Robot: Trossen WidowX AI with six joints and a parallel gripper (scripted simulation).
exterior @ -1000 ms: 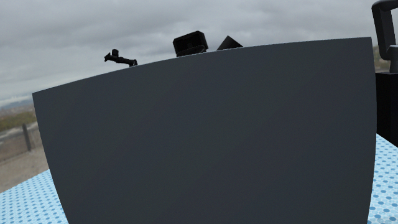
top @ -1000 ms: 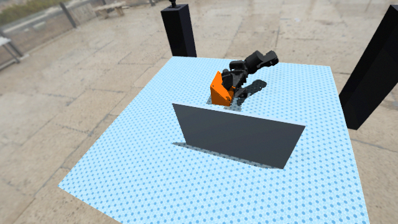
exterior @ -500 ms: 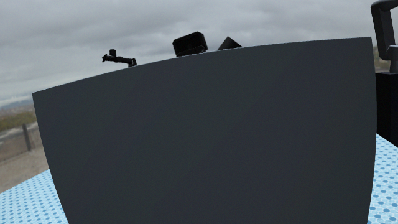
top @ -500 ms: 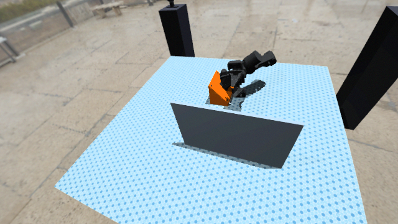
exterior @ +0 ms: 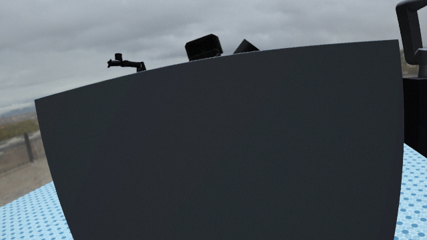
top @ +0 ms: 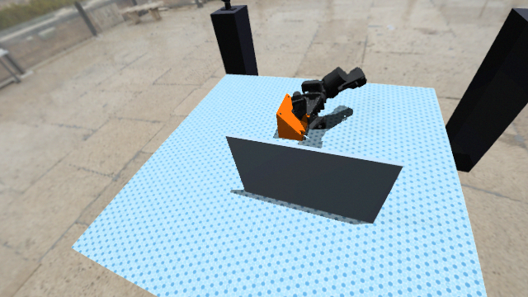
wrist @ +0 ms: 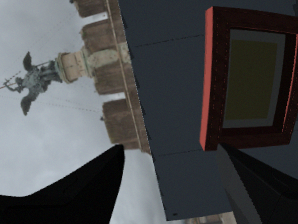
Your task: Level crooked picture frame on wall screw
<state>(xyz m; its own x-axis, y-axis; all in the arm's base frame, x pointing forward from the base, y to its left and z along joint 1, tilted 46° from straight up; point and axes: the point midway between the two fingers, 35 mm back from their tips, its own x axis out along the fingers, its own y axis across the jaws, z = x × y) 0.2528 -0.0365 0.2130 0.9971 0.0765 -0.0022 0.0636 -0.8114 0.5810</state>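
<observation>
Now: gripper tip 130 mm short of the picture frame, 110 mm above it and 10 mm to the right of it. From my gripper tip the other things lie so: grey wall panel 140 mm ahead, 120 mm below, 20 mm to the left.
</observation>
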